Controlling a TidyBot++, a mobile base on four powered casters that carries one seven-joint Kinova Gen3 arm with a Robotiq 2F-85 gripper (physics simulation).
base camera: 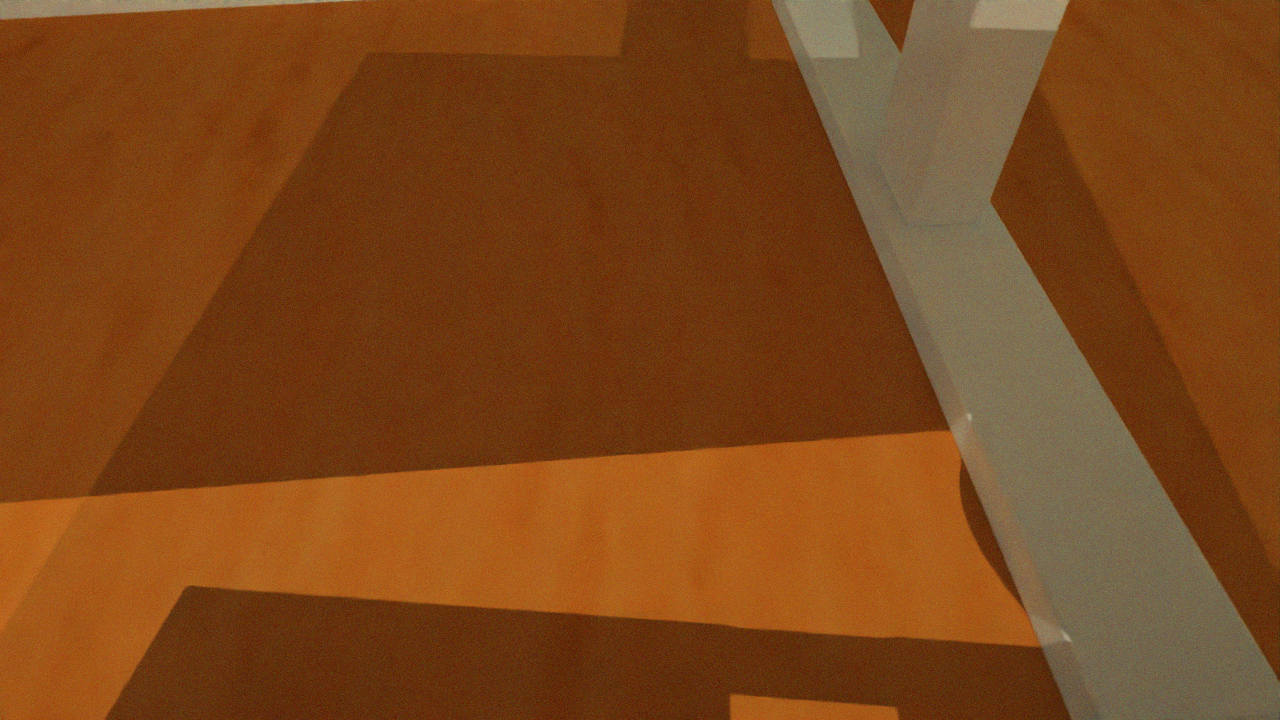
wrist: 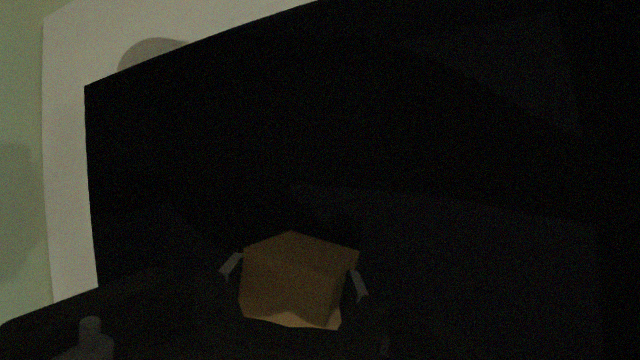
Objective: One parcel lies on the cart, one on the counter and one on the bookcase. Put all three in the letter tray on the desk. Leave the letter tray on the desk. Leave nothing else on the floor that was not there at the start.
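Frame: origin at the arm's base, x ahead, y left, z up, level; millimetres.
Seen in the pictures: gripper, fingertip midpoint: (wrist: 293,278).
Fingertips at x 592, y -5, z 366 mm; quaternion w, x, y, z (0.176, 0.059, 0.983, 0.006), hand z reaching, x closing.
A point is followed by its place in that frame.
A brown box-shaped parcel (wrist: 295,277) {y -14, x 583, z 387 mm} is held between the two grey fingertips of my gripper (wrist: 293,278) {y -5, x 592, z 366 mm} in the lower middle of the wrist view. The gripper is shut on it, one fingertip at each side. Behind the parcel is a large black surface; I cannot tell whether the parcel touches it. The letter tray, the desk, the cart, the counter, the bookcase and the other parcels cannot be made out in these views.
In the wrist view a black panel (wrist: 350,125) {y -97, x 573, z 326 mm} with a pale border (wrist: 67,150) {y -78, x 880, z 324 mm} fills most of the view, beside a green wall (wrist: 20,100) {y -138, x 979, z 330 mm}. In the base camera view a long grey beam (base camera: 1029,358) with an upright post (base camera: 962,116) {y -157, x 519, z -289 mm} crosses the orange-brown wooden floor (base camera: 537,528) {y 69, x 295, z -396 mm}.
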